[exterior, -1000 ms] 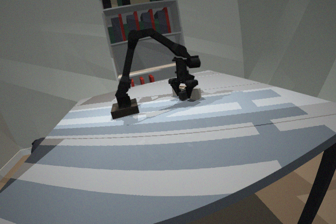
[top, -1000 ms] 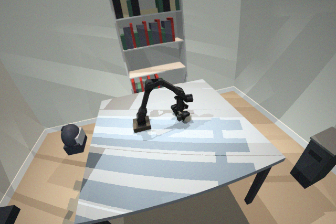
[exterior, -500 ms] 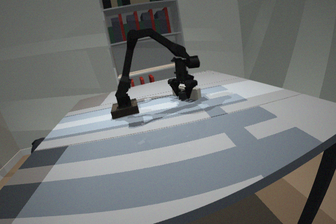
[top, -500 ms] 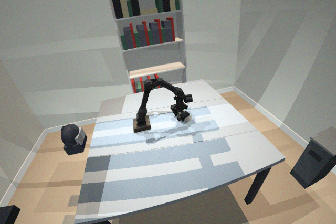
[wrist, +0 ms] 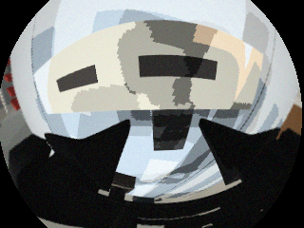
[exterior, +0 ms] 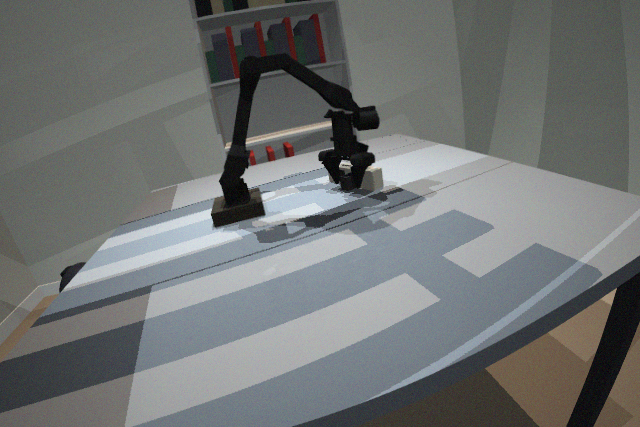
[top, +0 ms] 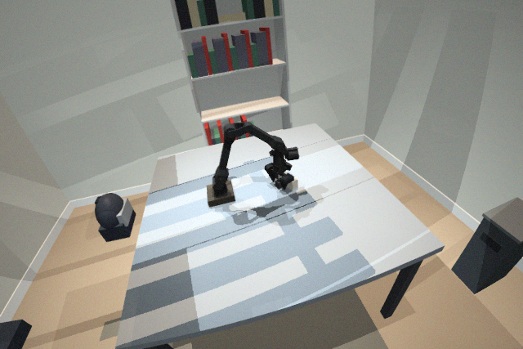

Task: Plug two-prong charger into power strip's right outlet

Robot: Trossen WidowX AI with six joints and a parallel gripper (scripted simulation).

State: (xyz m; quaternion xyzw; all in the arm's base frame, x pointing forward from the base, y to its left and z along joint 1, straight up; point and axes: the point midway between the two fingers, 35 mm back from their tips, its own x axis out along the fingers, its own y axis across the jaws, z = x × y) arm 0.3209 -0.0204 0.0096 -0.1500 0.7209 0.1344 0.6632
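My gripper tip is now 20 mm short of the black two-prong charger, 10 mm to the right of it and 10 mm below it.
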